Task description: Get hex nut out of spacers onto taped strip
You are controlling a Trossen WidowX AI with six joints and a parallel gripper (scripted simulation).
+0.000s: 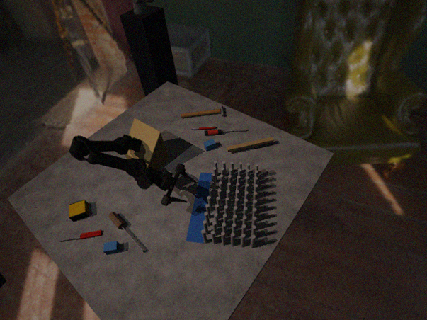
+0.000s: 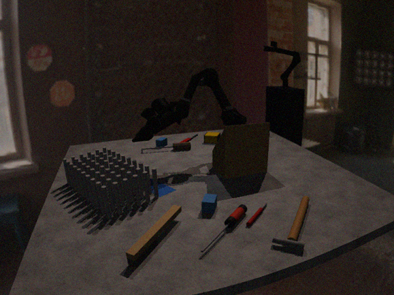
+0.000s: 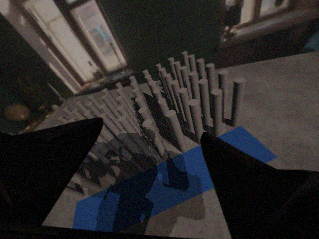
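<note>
My gripper tip is now 19 cm past the brown-handled hook tool, 27 cm to the left of it and 15 cm above it. The rest, counted from my gripper tip: yellow block (50 cm behind, 31 cm to the right, 14 cm below); blue taped strip (1 cm ahead, 4 cm to the left, 16 cm below).
</note>
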